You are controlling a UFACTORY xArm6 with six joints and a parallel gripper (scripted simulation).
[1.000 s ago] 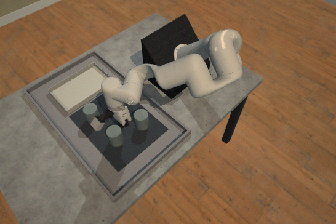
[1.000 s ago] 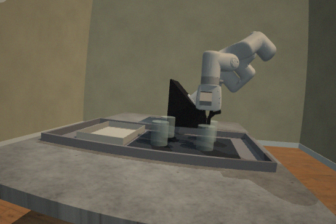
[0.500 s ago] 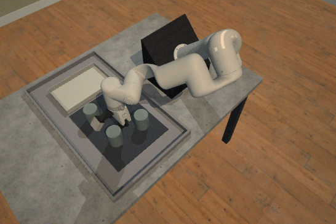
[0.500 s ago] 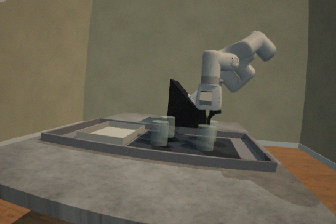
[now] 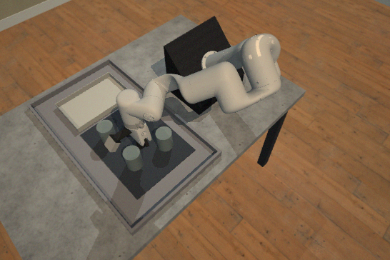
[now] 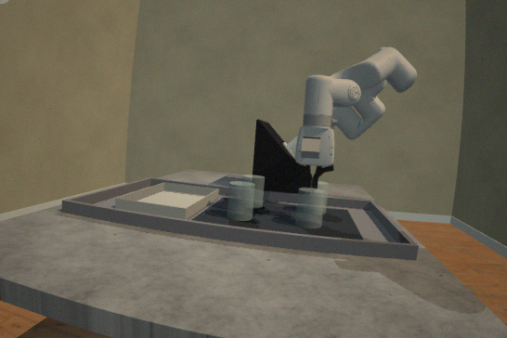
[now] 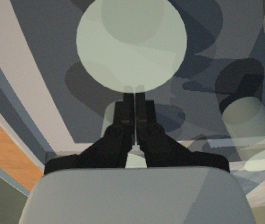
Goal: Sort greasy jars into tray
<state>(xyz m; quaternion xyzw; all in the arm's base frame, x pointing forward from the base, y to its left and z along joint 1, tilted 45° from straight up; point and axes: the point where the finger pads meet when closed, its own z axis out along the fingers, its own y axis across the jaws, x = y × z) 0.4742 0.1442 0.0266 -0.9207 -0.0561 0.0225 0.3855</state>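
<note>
Now: the dark mat 1 cm behind my hand, 8 cm to the right of it and 10 cm below it. From my hand the other things lie so: cream tray (2 cm ahead, 40 cm to the right, 9 cm below).
</note>
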